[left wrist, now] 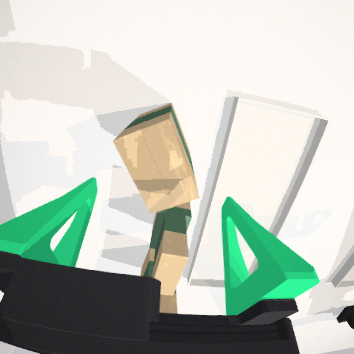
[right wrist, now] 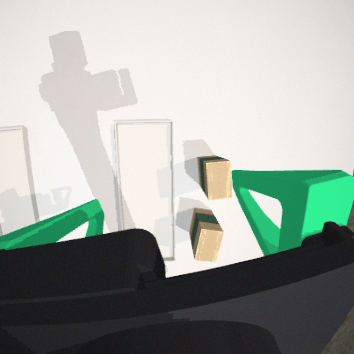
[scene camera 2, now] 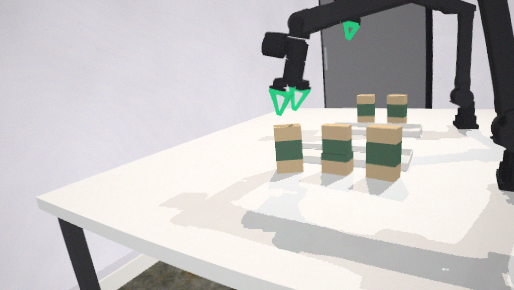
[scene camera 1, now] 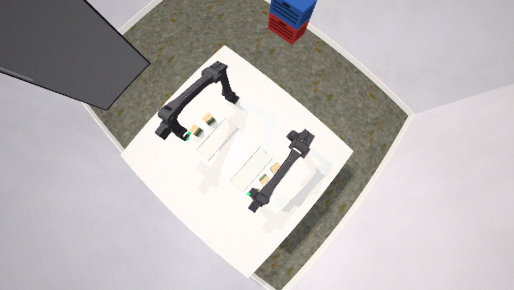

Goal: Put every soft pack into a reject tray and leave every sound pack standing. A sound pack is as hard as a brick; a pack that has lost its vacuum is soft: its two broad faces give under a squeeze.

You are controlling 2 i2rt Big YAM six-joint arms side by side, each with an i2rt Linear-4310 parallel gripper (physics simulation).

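Frame: origin at the left arm's base, x ahead, y left, z up, level; millimetres.
Where they show: left gripper, between the fingertips: (left wrist: 161, 192) (scene camera 2: 286, 112); right gripper, between the fingertips: (right wrist: 165, 192) (scene camera 2: 348, 39) (scene camera 1: 182, 136); right arm's base, origin of its link: (left wrist: 353, 309) (scene camera 2: 465, 126) (scene camera 1: 232, 98).
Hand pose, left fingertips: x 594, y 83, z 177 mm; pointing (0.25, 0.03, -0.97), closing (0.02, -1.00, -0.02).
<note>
After its pixels a point has its place.
Three tan packs with green bands (scene camera 2: 288, 148) {x 581, y 111, z 77 mm} (scene camera 2: 336, 149) {x 448, y 71, z 73 mm} (scene camera 2: 384, 152) {x 312, y 84, z 78 mm} stand upright in a row beside the near tray (scene camera 1: 251, 169) {x 471, y -77, z 3 mm} (scene camera 2: 411, 159) {x 271, y -91, z 10 mm} (left wrist: 272, 150) {x 602, y -86, z 3 mm}. Two more packs (scene camera 1: 209, 119) {x 414, y -617, z 135 mm} (scene camera 1: 197, 131) {x 558, y -629, z 109 mm} (scene camera 2: 365, 108) {x 562, y -631, z 78 mm} (scene camera 2: 397, 108) {x 409, y -617, z 82 mm} (right wrist: 218, 179) {x 568, y -655, z 140 mm} (right wrist: 207, 244) {x 419, y -642, z 140 mm} stand beside the far tray (scene camera 1: 218, 140) {x 493, y -471, z 3 mm} (right wrist: 145, 175) {x 546, y -488, z 3 mm}. No pack shows in either tray. My left gripper (scene camera 2: 289, 102) (left wrist: 161, 192) {x 594, y 83, z 177 mm} is open and empty above the leftmost near pack in scene camera 2; this pack (left wrist: 157, 160) {x 603, y 91, z 140 mm} partly hides the others in the left wrist view. My right gripper (right wrist: 165, 192) {x 610, y -551, z 406 mm} is open and empty, raised near the far pair.
The white table (scene camera 1: 190, 205) {x 1091, y -243, z 0 mm} (scene camera 2: 125, 200) {x 899, y 467, z 0 mm} carries both arms. The left forearm (scene camera 1: 282, 175) {x 352, y 60, z 482 mm} passes beside the near row in scene camera 1. Blue and red crates (scene camera 1: 289, 22) stand on the floor beyond the table. A dark door-like panel (scene camera 1: 75, 45) (scene camera 2: 377, 60) shows behind.
</note>
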